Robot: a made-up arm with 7 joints.
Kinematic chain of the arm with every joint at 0, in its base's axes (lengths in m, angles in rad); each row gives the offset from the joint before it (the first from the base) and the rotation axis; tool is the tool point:
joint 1: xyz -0.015 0.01 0.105 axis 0 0.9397 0.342
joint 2: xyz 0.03 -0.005 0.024 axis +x
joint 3: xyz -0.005 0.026 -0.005 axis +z
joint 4: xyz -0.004 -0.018 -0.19 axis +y
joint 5: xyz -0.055 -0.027 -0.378 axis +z
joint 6: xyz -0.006 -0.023 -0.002 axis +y
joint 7: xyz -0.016 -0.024 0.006 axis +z
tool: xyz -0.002 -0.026 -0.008
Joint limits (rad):
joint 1: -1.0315..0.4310
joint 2: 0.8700..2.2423
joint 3: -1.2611..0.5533
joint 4: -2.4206..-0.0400
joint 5: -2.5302..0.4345
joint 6: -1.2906..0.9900
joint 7: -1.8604..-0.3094
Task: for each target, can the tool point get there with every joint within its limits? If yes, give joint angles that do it. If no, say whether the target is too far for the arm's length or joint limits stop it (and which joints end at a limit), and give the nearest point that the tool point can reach.
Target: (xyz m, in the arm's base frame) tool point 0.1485 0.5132 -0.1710
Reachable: yes | joints -0.3068 1.1639 -0.3228 -0.2699 0.1525 -0.9389 -0.5908
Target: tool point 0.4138 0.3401 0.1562
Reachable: yes | joints -0.0873 1.5934 0.1183 -1.4098 0.0029 -0.8308 -1.6483
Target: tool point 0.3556 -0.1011 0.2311
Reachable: yes | joints -0.6693 1.1656 -0.1697 -2.1725 -0.1628 -0.7901 -0.8241
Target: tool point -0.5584 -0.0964 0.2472
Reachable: no: joint limits stop it (at a limit: joint 1, joint 3, joint 4, joint 5) | nearest point -0.0842 -0.1214 0.4135 | short by 0.503 m
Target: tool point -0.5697 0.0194 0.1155
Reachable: no: joint limits stop it (at a limit: joint 1, joint 3, joint 4, joint 5, joint 6, joint 7) | nearest point -0.1230 0.0971 -0.0962 | short by 0.500 m
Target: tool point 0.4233 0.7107 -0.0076
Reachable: no: too far | nearest point 0.3079 0.5337 0.0248 | short by 0.214 m
